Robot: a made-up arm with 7 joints.
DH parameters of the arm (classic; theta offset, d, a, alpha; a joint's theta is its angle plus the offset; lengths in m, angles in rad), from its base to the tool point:
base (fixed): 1.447 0 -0.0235 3.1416
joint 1: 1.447 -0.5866 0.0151 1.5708
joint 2: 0 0.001 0.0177 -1.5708
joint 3: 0 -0.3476 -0.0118 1.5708
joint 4: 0 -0.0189 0.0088 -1.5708
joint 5: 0 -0.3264 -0.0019 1.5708
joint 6: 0 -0.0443 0.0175 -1.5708
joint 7: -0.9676 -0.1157 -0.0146 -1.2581
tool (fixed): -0.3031 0.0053 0 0
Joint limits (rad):
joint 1: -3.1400..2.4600
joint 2: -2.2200..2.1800
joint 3: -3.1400..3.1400
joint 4: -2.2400..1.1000
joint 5: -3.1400..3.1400
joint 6: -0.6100..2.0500
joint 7: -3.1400..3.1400
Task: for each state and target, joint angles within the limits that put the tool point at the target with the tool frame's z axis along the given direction. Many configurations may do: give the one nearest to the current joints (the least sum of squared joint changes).
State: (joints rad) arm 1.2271 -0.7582 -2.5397 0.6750 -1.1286 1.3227 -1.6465
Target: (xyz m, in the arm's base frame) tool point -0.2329 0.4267 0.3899 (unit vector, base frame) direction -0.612 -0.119 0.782
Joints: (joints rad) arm 0.9609 -1.3771 -2.7160 0.9143 -1.1151 1.2687 -1.7546
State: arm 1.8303 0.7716 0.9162 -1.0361 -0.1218 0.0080 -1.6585
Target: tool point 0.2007 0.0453 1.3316 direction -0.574 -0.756 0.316
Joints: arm 1.9839 -0.0665 1.2733 -0.4309 -0.3778 -0.4174 -1.2498
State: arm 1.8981 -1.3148 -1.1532 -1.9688 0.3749 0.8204 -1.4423
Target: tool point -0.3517 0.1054 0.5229 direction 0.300 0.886 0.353
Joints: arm 1.4755 -1.3296 -0.8420 -2.2400 0.7658 0.9470 -1.0875
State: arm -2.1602 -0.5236 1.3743 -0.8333 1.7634 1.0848 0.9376
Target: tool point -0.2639 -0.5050 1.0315 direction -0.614 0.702 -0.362
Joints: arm -1.6483 -0.7093 1.5400 -0.6229 1.8143 0.7075 0.8620
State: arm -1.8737 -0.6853 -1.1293 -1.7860 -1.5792 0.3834 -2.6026
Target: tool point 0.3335 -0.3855 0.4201 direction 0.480 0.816 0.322
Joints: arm -1.7876 -1.1618 -0.7811 -1.6429 -1.8005 0.5529 -2.9394
